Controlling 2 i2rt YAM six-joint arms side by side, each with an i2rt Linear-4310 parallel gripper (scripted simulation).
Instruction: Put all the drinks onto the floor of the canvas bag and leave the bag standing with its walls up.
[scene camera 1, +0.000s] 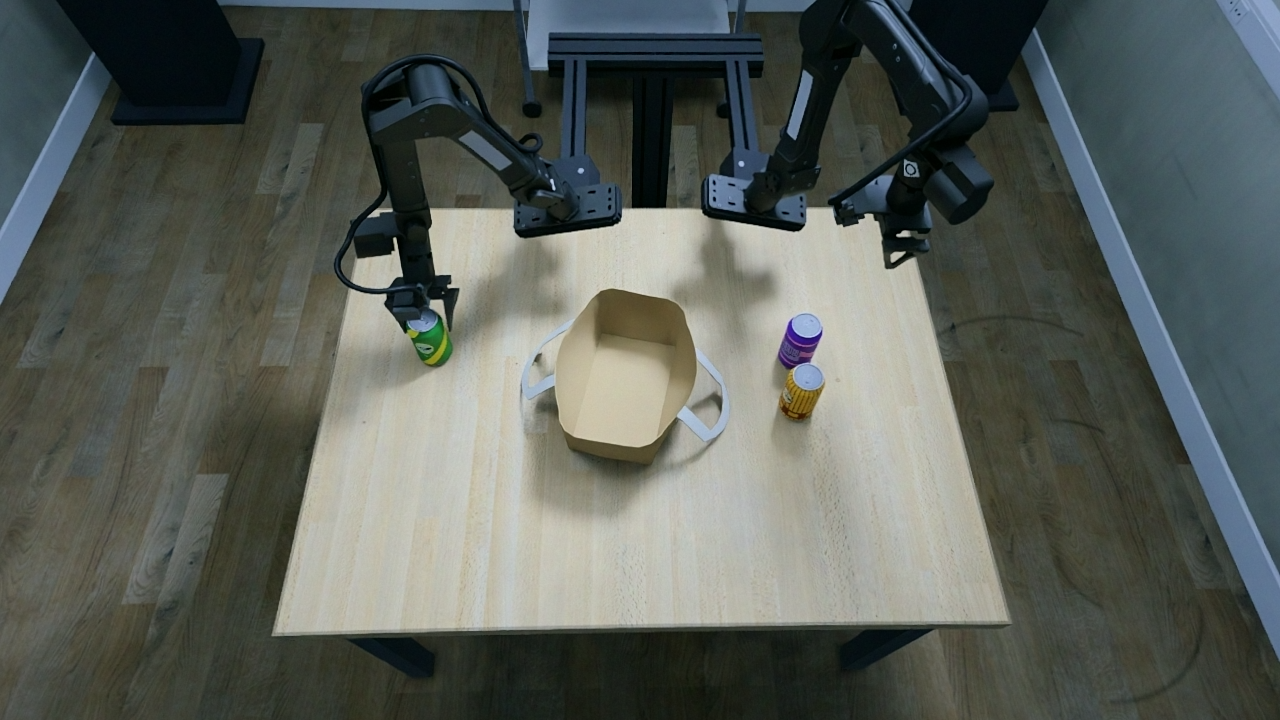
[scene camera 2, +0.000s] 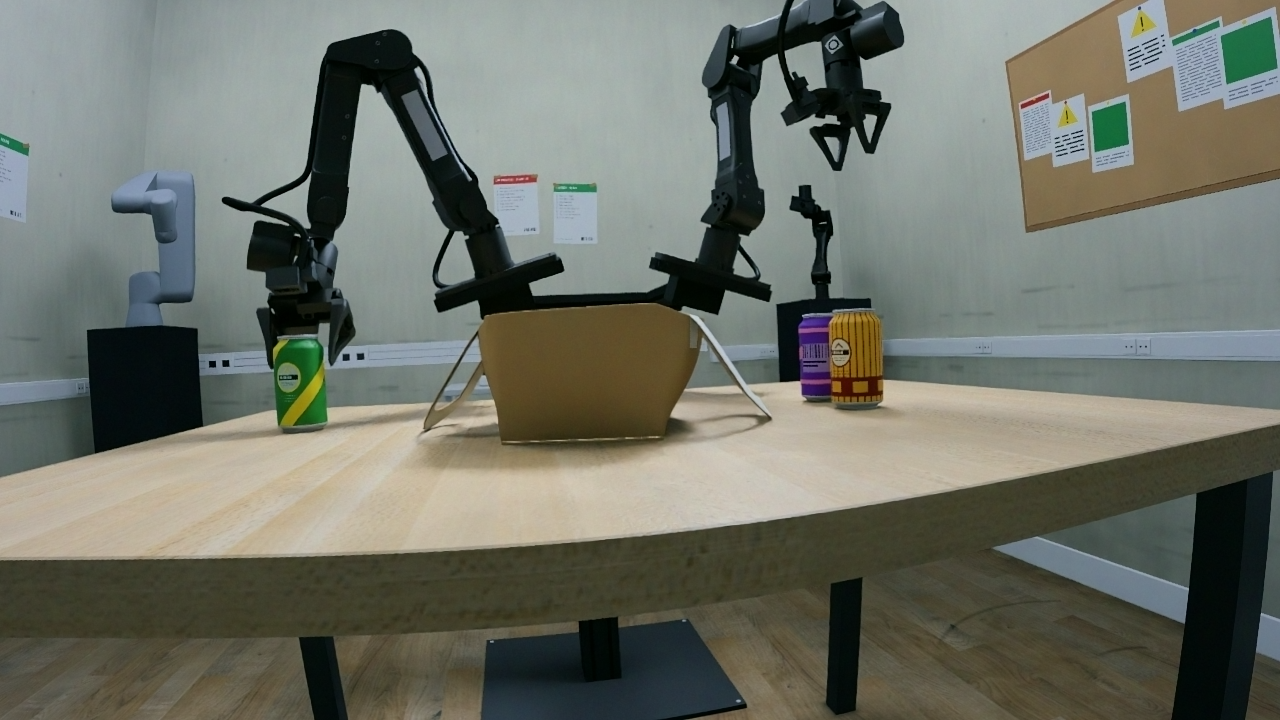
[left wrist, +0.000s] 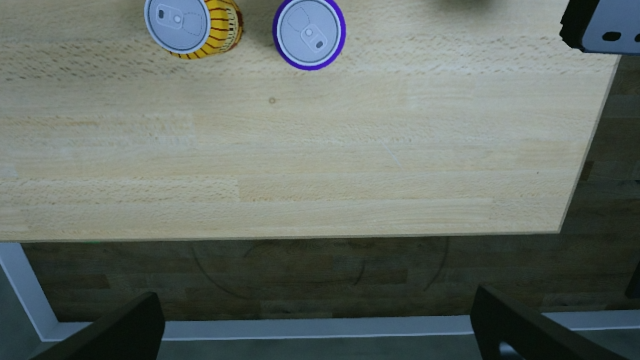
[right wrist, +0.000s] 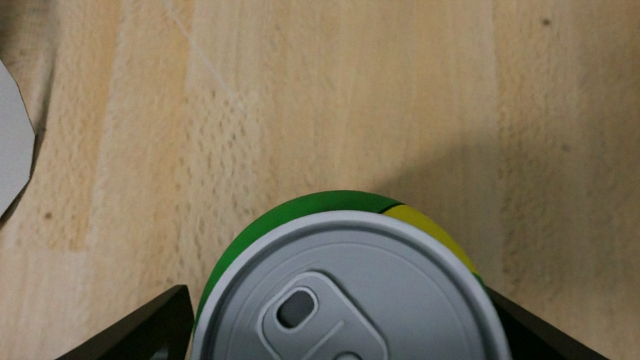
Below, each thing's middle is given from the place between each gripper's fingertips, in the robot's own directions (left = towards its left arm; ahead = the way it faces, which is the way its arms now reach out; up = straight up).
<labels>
Now: the green can (scene camera 2: 299, 374) 30 mm below my right hand. From my right hand the other things lie so: purple can (scene camera 2: 814, 345) 700 mm to the left, 50 mm ahead, 30 mm below; then striped can (scene camera 2: 855, 336) 690 mm to the left, 160 mm ahead, 30 mm below.
I see the purple can 30 cm below my left hand (scene camera 2: 852, 162) and 7 cm to the right of it. From my left hand the other things lie so: striped can (30 cm below, 11 cm ahead, 9 cm to the right); then green can (78 cm to the right, 30 cm below, 5 cm behind).
</labels>
